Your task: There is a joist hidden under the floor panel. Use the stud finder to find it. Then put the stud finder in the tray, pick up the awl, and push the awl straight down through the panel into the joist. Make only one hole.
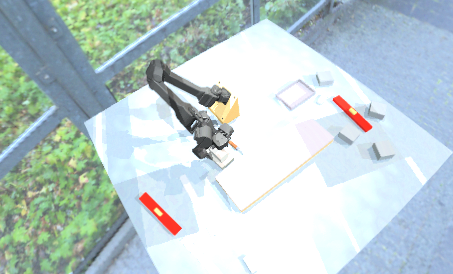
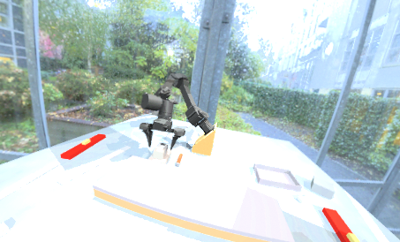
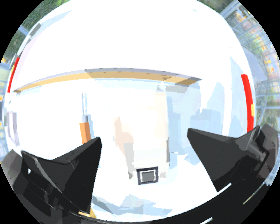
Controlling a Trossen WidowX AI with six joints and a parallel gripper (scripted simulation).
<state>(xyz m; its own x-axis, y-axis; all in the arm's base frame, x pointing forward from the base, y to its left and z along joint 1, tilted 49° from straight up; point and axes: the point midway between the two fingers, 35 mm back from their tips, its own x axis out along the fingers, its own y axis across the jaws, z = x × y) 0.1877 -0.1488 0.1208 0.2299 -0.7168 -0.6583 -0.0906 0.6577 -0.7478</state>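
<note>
The stud finder lies 30 mm behind my gripper tip and 10 mm below it. Also, from my gripper tip: tray: 510 mm to the left, 40 mm below, 30 mm behind; awl: 90 mm to the left, 40 mm below; light: 40 mm behind, 10 mm above.
</note>
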